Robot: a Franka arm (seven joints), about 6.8 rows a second.
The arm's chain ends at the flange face. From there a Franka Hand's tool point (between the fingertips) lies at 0.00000 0.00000 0.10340 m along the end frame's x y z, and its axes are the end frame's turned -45 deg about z.
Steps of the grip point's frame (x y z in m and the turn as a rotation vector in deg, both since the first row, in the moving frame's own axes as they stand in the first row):
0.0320, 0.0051, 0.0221, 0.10, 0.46, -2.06
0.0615, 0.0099, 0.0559, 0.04, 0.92, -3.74
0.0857, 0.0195, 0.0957, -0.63, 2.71, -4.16
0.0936, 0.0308, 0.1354, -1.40, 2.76, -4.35
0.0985, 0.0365, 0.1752, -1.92, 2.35, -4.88
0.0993, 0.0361, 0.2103, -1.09, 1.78, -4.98
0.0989, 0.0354, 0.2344, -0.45, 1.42, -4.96
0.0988, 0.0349, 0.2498, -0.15, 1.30, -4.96
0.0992, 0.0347, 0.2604, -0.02, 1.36, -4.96
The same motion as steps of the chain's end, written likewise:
0.0258, -0.0183, 0.0221, 0.40, 0.25, -2.06
0.0494, -0.0352, 0.0559, 0.68, 0.62, -3.74
0.0702, -0.0440, 0.0958, 1.47, 2.36, -4.16
0.0827, -0.0425, 0.1356, 0.96, 2.94, -4.35
0.0900, -0.0431, 0.1753, 0.30, 3.02, -4.88
0.0921, -0.0437, 0.2104, 0.49, 2.03, -4.98
0.0926, -0.0436, 0.2344, 0.69, 1.32, -4.96
0.0928, -0.0436, 0.2498, 0.81, 1.03, -4.96
0.0930, -0.0438, 0.2604, 0.95, 0.98, -4.96

